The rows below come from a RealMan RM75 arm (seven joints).
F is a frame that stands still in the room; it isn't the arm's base.
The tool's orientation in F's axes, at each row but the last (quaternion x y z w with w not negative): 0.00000, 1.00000, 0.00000, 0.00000; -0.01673, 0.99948, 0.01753, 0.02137; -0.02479, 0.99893, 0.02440, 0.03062; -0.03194, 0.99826, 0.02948, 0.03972; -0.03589, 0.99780, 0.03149, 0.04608; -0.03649, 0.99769, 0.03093, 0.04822; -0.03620, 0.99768, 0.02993, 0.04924
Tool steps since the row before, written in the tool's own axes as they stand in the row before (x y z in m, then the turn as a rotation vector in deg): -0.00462, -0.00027, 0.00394, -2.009, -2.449, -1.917; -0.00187, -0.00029, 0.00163, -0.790, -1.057, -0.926; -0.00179, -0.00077, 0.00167, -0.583, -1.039, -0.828; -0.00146, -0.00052, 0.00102, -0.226, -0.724, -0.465; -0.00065, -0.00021, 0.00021, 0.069, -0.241, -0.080; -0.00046, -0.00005, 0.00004, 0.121, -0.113, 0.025; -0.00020, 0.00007, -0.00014, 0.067, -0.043, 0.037
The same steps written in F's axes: 0.00462, -0.00027, -0.00394, 2.009, -2.449, 1.917; 0.00195, -0.00017, -0.00156, 0.786, -1.063, 0.923; 0.00192, -0.00060, -0.00159, 0.585, -1.050, 0.813; 0.00157, -0.00037, -0.00093, 0.237, -0.736, 0.440; 0.00068, -0.00015, -0.00016, -0.058, -0.250, 0.059; 0.00046, -0.00002, 0.00000, -0.109, -0.119, -0.043; 0.00018, 0.00007, 0.00016, -0.060, -0.045, -0.046
